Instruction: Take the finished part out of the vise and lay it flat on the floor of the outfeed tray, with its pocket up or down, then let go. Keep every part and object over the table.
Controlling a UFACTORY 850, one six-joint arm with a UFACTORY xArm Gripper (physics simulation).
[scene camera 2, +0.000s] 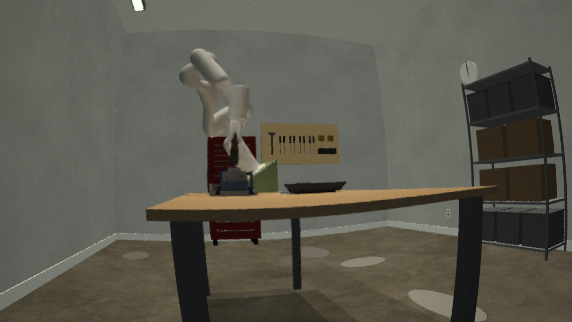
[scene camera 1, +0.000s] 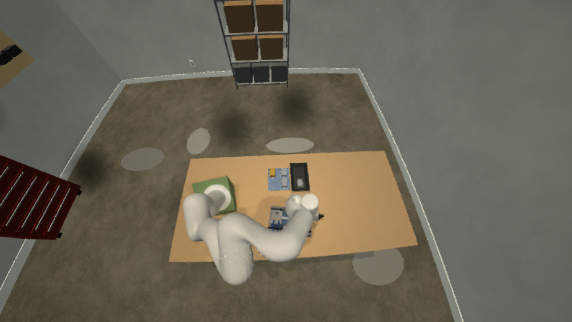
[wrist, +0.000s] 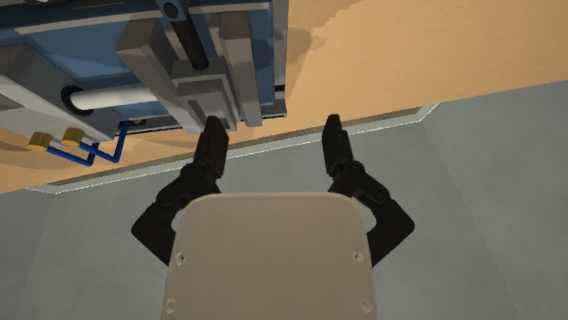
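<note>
The vise [scene camera 1: 276, 216] [scene camera 2: 234, 184] [wrist: 95, 60] stands on the table, a blue and grey fixture with upright grey jaws. In the wrist view, the grey finished part [wrist: 206, 94] sits between the jaws, its rectangular pocket visible near its lower end. My gripper [scene camera 2: 234, 150] [wrist: 274, 126] is open and empty. In the wrist view its left fingertip overlaps the part's lower edge and its right fingertip is well right of the vise. In scene camera 2 the fingers are above the vise. The outfeed tray [scene camera 1: 300, 164] [scene camera 2: 315, 187] is black, with a small grey part [scene camera 1: 300, 183] in it.
A blue board [scene camera 1: 272, 186] with one yellow and two grey blocks lies beside the tray. A green block [scene camera 1: 227, 186] [scene camera 2: 270, 180] stands at the arm's base. A black rod [wrist: 190, 42], a white rod [wrist: 115, 97] and blue hoses [wrist: 120, 145] belong to the vise.
</note>
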